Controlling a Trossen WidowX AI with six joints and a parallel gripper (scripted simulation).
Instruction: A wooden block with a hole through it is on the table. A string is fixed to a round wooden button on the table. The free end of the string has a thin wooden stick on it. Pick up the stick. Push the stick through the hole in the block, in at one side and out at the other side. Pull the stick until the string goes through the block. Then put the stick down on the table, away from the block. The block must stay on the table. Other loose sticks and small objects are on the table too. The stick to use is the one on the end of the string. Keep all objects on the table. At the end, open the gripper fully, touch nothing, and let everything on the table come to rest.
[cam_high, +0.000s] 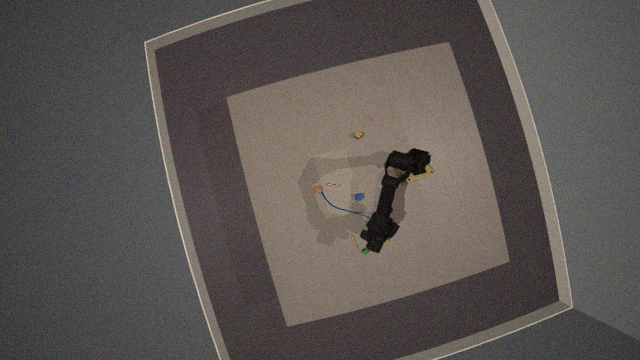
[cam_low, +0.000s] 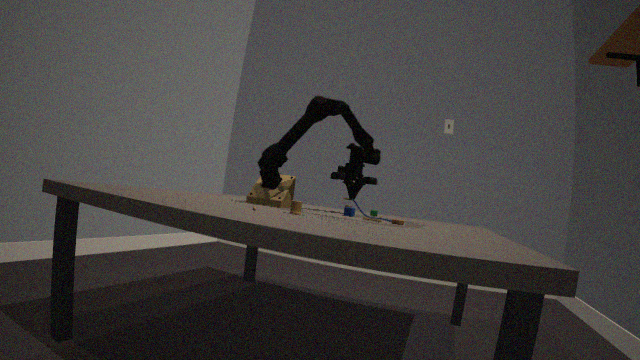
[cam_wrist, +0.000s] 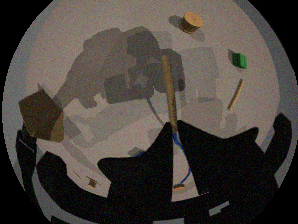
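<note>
My gripper tip is now 1 cm past the thin wooden stick and 1 cm to the right of it. Round my gripper tip: green cube 7 cm ahead, 16 cm to the left, 5 cm below; then blue block 3 cm ahead, 12 cm to the right, 4 cm below; then round wooden button 22 cm ahead, 21 cm to the right, 5 cm below.
</note>
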